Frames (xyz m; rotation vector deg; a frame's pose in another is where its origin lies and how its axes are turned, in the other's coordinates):
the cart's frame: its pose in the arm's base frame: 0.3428 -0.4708 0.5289 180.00 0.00 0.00
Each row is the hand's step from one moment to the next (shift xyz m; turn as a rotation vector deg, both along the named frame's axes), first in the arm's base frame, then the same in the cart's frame.
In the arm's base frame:
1: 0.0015 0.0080 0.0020 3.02 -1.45 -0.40
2: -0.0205 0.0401 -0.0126 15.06 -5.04 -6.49
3: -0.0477 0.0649 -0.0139 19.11 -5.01 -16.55
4: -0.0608 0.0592 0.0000 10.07 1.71 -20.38
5: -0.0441 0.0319 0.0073 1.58 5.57 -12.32
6: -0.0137 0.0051 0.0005 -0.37 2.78 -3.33
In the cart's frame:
1: 0.0015 -0.0080 -0.0020 3.02 1.45 0.40
2: -0.0205 -0.0401 0.0126 15.06 5.04 6.49
3: -0.0477 -0.0649 0.0139 19.11 5.01 16.55
4: -0.0608 -0.0592 0.0000 10.07 -1.71 20.38
5: -0.0441 -0.0319 -0.0073 1.58 -5.57 12.32
6: -0.0137 -0.0051 -0.0005 -0.37 -2.78 3.33

